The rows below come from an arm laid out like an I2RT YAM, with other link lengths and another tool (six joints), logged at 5 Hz.
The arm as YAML. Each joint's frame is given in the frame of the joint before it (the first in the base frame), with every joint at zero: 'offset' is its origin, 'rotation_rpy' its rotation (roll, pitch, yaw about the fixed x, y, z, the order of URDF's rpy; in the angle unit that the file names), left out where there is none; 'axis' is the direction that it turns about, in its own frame. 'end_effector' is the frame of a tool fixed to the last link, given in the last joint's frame.
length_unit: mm
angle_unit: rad
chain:
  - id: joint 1
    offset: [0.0, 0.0, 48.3]
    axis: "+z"
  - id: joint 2
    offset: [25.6, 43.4, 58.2]
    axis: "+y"
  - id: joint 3
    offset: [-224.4, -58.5, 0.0]
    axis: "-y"
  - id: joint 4
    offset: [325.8, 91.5, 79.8]
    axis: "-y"
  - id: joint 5
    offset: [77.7, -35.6, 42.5]
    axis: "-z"
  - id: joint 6
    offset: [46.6, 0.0, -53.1]
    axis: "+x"
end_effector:
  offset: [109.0, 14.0, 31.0]
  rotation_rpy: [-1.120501, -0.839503, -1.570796]
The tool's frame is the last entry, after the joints.
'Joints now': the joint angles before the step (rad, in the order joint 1, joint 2, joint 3, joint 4, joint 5, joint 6). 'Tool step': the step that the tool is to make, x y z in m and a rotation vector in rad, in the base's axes. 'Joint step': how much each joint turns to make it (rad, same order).
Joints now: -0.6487, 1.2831, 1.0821, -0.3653, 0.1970, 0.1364
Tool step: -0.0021, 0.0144, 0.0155, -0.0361, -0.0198, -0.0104
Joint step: 0.0365, -0.0539, -0.0207, 0.0018, 0.0492, 0.0098
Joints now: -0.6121, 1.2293, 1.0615, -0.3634, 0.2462, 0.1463
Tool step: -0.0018, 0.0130, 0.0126, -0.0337, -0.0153, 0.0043
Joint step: 0.0292, -0.0477, -0.0206, 0.0057, 0.0312, -0.0046
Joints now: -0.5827, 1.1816, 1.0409, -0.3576, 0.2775, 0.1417
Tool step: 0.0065, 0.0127, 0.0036, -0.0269, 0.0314, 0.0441
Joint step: 0.0278, -0.0034, 0.0096, -0.0128, 0.0046, -0.0443
